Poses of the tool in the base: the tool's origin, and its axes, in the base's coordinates. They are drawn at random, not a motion.
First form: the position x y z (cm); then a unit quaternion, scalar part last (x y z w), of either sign.
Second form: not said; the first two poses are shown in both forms.
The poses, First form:
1: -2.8, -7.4, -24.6, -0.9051, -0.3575, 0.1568, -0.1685
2: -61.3, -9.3, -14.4, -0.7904, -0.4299, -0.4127, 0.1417
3: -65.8, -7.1, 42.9, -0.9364, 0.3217, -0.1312, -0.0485
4: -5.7, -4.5, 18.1, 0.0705, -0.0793, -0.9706, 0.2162
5: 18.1, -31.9, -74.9, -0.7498, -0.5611, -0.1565, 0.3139
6: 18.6, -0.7, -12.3, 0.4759, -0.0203, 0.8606, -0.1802
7: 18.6, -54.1, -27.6, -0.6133, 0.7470, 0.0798, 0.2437
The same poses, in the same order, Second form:
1: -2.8, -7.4, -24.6, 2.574, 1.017, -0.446
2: -61.3, -9.3, -14.4, -2.281, -1.241, -1.191
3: -65.8, -7.1, 42.9, 2.854, -0.981, 0.400
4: -5.7, -4.5, 18.1, 0.195, -0.220, -2.690
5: 18.1, -31.9, -74.9, -1.977, -1.479, -0.413
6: 18.6, -0.7, -12.3, -1.345, 0.057, -2.432
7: 18.6, -54.1, -27.6, -1.675, 2.041, 0.218
